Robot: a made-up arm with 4 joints. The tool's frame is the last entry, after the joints.
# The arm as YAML. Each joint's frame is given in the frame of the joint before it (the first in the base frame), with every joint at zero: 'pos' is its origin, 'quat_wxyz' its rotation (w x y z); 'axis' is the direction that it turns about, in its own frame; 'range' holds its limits. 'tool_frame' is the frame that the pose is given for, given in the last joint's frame.
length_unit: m
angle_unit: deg
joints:
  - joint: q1
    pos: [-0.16, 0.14, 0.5]
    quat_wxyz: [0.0, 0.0, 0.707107, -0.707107]
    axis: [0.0, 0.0, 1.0]
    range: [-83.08, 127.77]
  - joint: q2
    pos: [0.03, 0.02, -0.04]
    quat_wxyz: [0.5, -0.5, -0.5, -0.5]
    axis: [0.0, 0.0, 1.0]
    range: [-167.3, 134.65]
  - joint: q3
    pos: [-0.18, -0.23, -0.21]
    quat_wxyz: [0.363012, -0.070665, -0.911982, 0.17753]
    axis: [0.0, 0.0, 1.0]
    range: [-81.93, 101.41]
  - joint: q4
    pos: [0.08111, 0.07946, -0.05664]
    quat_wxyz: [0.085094, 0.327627, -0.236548, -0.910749]
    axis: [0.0, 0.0, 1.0]
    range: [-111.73, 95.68]
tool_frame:
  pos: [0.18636, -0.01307, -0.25]
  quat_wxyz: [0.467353, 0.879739, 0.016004, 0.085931]
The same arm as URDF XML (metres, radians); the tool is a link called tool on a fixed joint. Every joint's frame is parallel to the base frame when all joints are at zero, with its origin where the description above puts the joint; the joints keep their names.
<robot name="arm">
  <joint name="q1" type="revolute">
    <parent link="base"/>
    <child link="link1"/>
    <origin xyz="-0.16 0.14 0.5"/>
    <axis xyz="0 -1 0"/>
    <limit lower="-1.45" upper="2.23"/>
  </joint>
  <joint name="q2" type="revolute">
    <parent link="link1"/>
    <child link="link2"/>
    <origin xyz="-0.03 0.04 -0.02"/>
    <axis xyz="0 0 -1"/>
    <limit lower="-2.9199" upper="2.3501"/>
  </joint>
  <joint name="q3" type="revolute">
    <parent link="link2"/>
    <child link="link3"/>
    <origin xyz="0.23 0.18 0.21"/>
    <axis xyz="0.272504 0.687211 0.673411"/>
    <limit lower="-1.4299" upper="1.7699"/>
  </joint>
  <joint name="q4" type="revolute">
    <parent link="link3"/>
    <child link="link4"/>
    <origin xyz="-0.11 0.02 -0.06"/>
    <axis xyz="0 0 1"/>
    <limit lower="-1.9501" upper="1.6699"/>
  </joint>
  <joint name="tool_joint" type="fixed">
    <parent link="link4"/>
    <child link="tool"/>
    <origin xyz="0.05 -0.18 -0.25" rpy="2.1574 -0.1367 -1.1201"/>
  </joint>
  <link name="base"/>
  <link name="link1"/>
  <link name="link2"/>
  <link name="link3"/>
  <link name="link4"/>
  <link name="tool"/>
</robot>

